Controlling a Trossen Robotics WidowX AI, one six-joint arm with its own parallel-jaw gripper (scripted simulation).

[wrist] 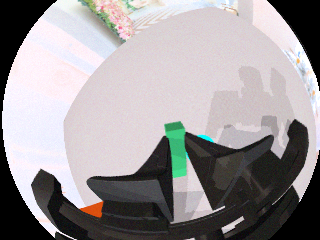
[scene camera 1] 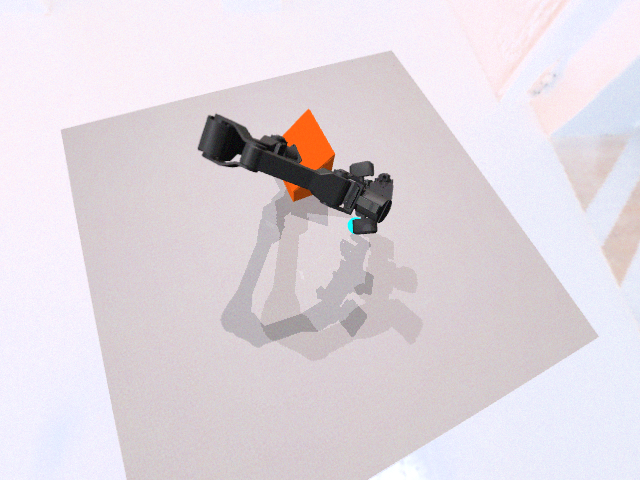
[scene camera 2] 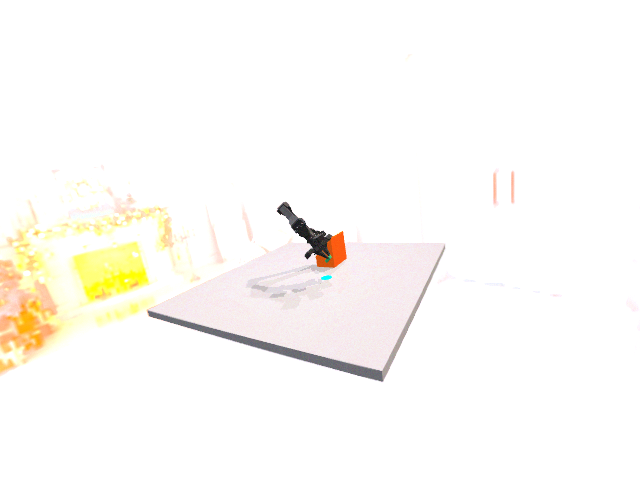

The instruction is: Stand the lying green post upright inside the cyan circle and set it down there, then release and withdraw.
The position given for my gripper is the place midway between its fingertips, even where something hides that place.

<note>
My gripper [scene camera 1: 373, 202] holds a green post [wrist: 175, 131].
My gripper shows as well in the wrist view [wrist: 175, 138].
</note>
